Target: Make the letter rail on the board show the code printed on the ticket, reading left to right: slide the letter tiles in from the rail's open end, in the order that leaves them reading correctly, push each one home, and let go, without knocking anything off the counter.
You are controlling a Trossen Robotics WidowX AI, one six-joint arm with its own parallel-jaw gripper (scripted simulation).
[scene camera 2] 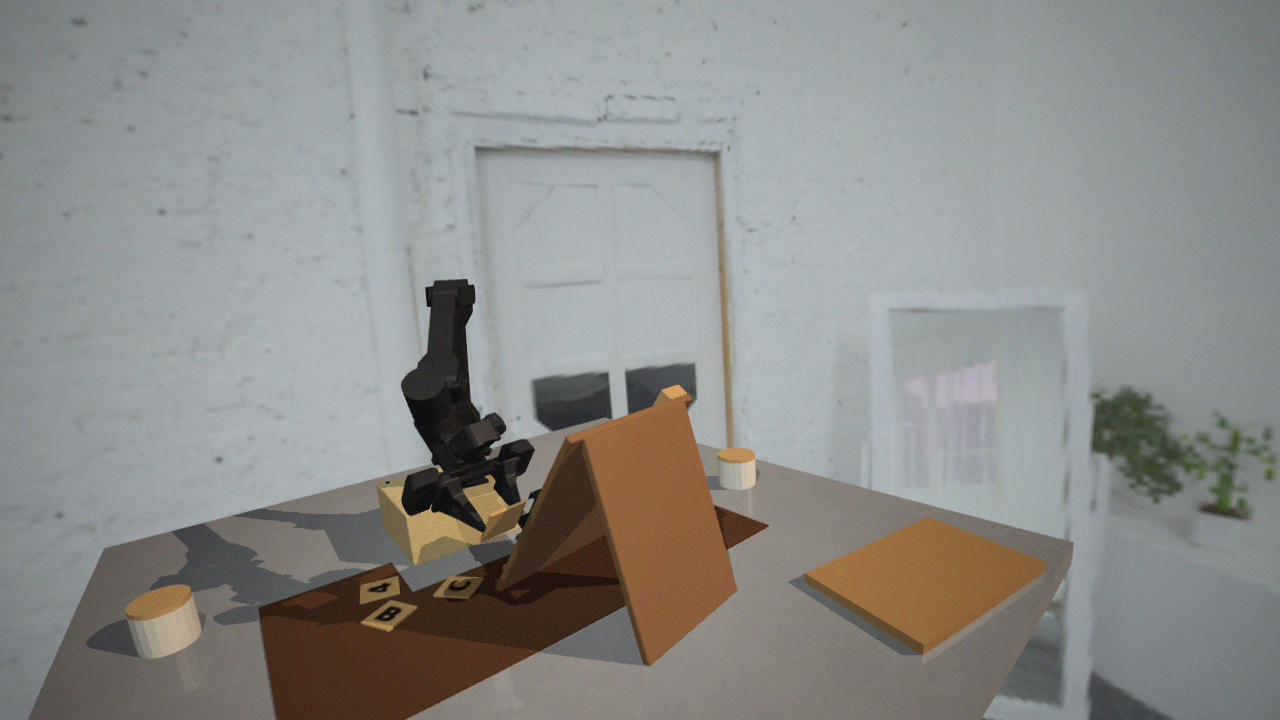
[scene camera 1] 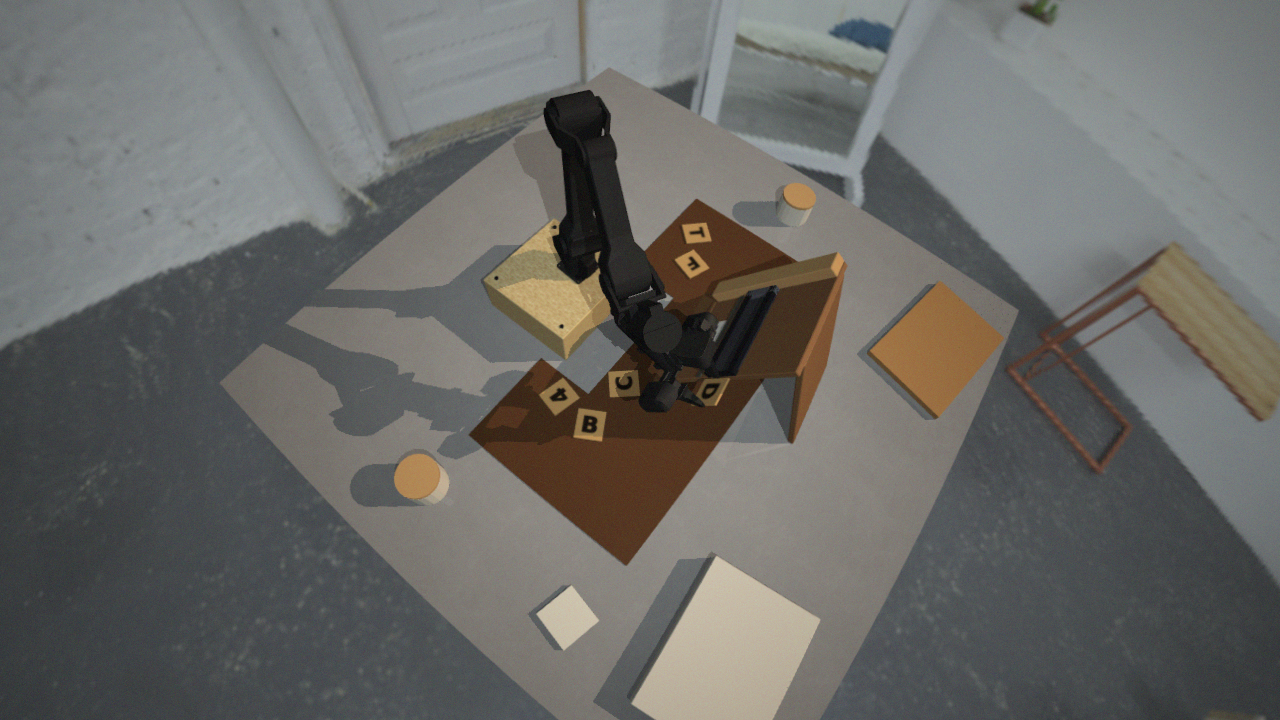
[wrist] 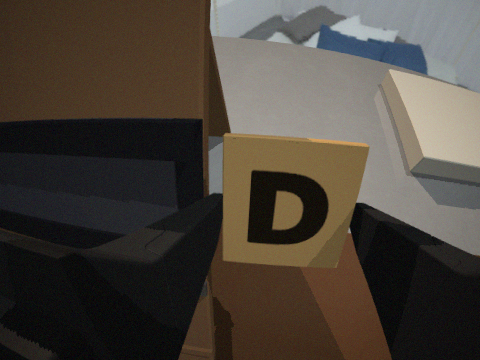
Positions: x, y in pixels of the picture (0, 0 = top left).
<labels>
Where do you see a small cream square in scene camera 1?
567, 617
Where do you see a C tile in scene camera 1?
621, 383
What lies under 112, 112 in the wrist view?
A slanted wooden board.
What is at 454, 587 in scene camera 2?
A C tile.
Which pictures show the orange slab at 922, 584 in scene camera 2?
Scene camera 2 and scene camera 1 only.
</labels>
